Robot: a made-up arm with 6 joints.
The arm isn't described. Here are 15 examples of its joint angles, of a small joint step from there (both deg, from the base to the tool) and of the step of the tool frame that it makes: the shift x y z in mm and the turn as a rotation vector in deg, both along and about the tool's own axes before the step.
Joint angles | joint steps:
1: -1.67 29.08 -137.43 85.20 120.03 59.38 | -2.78 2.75 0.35 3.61 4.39 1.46
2: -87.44 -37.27 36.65 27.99 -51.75 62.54 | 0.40 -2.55 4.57 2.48 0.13 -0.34
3: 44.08 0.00 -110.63 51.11 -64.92 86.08 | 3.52 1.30 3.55 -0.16 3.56 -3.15
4: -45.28 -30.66 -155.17 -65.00 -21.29 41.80 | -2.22 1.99 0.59 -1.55 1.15 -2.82
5: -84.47 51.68 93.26 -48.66 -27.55 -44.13 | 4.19 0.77 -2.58 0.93 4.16 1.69
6: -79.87 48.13 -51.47 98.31 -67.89 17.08 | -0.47 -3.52 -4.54 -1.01 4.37 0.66
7: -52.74 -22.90 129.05 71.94 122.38 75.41 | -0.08 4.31 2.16 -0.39 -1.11 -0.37
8: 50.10 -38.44 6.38 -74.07 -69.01 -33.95 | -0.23 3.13 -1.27 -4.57 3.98 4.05
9: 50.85 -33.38 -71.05 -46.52 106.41 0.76 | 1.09 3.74 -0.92 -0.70 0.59 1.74
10: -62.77 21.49 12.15 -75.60 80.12 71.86 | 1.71 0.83 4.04 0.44 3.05 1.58
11: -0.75 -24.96 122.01 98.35 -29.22 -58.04 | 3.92 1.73 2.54 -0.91 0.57 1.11
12: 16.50 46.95 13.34 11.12 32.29 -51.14 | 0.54 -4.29 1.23 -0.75 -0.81 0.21
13: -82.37 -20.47 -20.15 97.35 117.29 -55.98 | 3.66 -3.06 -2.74 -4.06 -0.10 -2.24
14: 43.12 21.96 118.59 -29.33 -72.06 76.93 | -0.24 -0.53 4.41 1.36 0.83 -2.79
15: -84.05 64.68 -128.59 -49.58 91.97 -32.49 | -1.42 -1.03 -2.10 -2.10 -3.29 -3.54
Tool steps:
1: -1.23 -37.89 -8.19 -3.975 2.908 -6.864
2: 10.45 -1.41 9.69 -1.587 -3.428 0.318
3: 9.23 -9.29 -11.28 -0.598 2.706 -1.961
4: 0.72 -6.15 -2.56 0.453 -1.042 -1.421
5: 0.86 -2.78 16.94 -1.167 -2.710 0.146
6: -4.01 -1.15 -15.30 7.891 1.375 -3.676
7: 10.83 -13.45 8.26 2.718 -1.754 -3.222
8: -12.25 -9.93 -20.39 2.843 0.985 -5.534
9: -7.46 -14.86 -7.36 1.216 1.086 -4.780
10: -3.73 -9.98 1.25 2.324 0.445 -4.662
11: -1.92 -11.22 -11.13 2.306 0.991 -1.634
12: 9.02 6.97 8.43 -4.897 2.843 0.828
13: -0.16 7.57 -3.59 2.664 -4.602 1.656
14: 0.35 -2.72 -9.84 -1.252 2.469 0.648
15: 2.12 9.43 4.98 -2.741 3.605 3.008
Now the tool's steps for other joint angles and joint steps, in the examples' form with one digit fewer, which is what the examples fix.
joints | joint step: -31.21 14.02 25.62 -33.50 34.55 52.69 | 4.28 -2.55 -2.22 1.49 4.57 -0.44
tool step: -3.2 16.9 3.2 -0.29 1.82 3.03
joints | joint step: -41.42 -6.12 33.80 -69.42 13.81 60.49 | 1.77 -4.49 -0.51 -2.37 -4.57 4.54
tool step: 6.7 2.5 35.9 -0.46 -7.53 -2.86
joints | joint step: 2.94 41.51 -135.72 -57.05 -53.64 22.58 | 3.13 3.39 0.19 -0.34 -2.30 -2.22
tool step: 4.3 -0.9 4.1 2.04 -1.13 -0.84
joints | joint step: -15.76 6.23 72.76 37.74 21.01 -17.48 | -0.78 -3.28 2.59 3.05 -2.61 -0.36
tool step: 18.0 19.5 9.1 -3.10 0.21 5.77
